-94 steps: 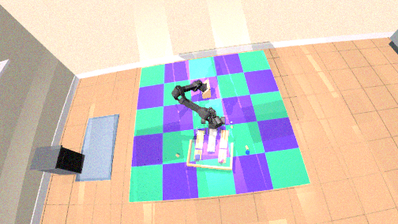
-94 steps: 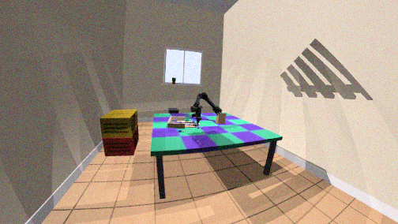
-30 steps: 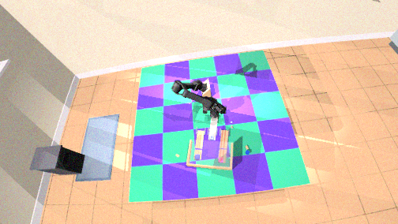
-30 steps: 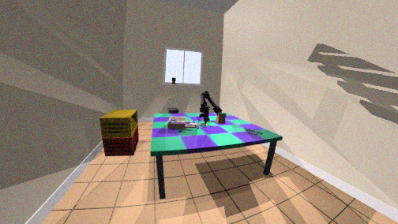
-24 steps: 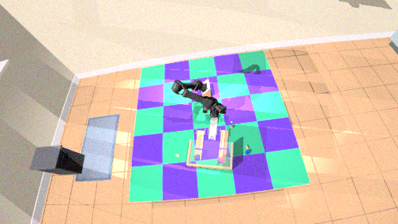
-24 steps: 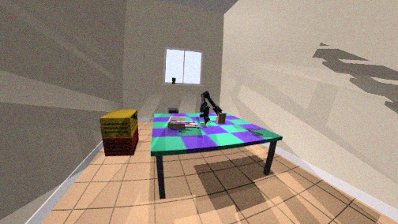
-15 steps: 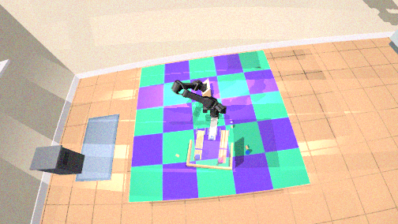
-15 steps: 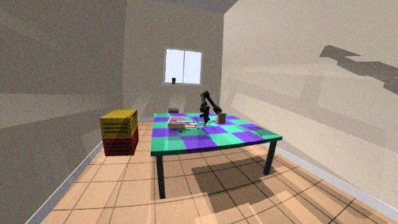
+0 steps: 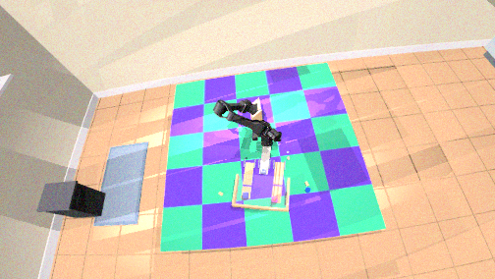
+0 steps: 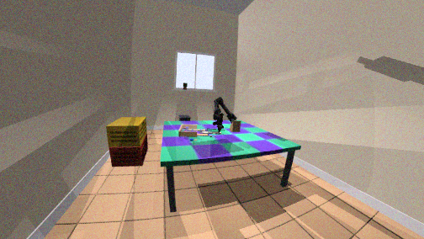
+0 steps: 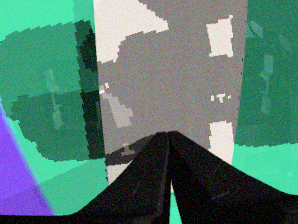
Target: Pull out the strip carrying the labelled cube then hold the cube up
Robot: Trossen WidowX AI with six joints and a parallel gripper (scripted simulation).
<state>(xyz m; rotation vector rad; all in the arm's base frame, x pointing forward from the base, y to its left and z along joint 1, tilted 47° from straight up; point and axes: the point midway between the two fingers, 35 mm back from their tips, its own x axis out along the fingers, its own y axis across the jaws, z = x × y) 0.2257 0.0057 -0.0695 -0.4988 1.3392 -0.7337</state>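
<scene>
The labelled cube is 20 cm ahead of my gripper tip, 5 cm to the right of it and 2 cm above it. The rest, counted from my gripper tip: blue piece (35 cm ahead, 19 cm to the left).
</scene>
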